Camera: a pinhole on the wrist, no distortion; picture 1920 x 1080 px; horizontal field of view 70.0 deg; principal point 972.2 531.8 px. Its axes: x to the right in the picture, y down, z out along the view. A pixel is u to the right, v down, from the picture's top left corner.
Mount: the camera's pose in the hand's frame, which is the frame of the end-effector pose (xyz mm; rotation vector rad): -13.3 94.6 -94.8 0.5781 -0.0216 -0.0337
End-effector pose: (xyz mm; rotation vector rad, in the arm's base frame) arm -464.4 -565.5 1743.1 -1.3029 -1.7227 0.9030
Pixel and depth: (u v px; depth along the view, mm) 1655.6 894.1 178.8
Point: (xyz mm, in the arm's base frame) -535.7 -495.2 1689.4
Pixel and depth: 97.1 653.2 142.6
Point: -460.3 -666.3 1684.7
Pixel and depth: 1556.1 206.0 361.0
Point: -706.2 -495.1 1850.6
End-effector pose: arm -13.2 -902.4 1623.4 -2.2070 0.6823 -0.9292
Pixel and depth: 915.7 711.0 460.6
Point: 227.5 -688.6 1504.3
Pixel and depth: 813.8 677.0 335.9
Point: 117.4 -751.1 1526.7
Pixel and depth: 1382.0 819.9 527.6
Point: 401.0 -774.1 1533.4
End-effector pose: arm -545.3 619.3 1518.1 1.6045 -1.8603 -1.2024
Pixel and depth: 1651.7 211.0 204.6
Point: -569.3 563.0 1422.5
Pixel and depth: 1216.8 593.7 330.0
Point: -655.4 652.8 1345.0
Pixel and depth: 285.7 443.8 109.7
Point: -539.4 683.1 1563.2
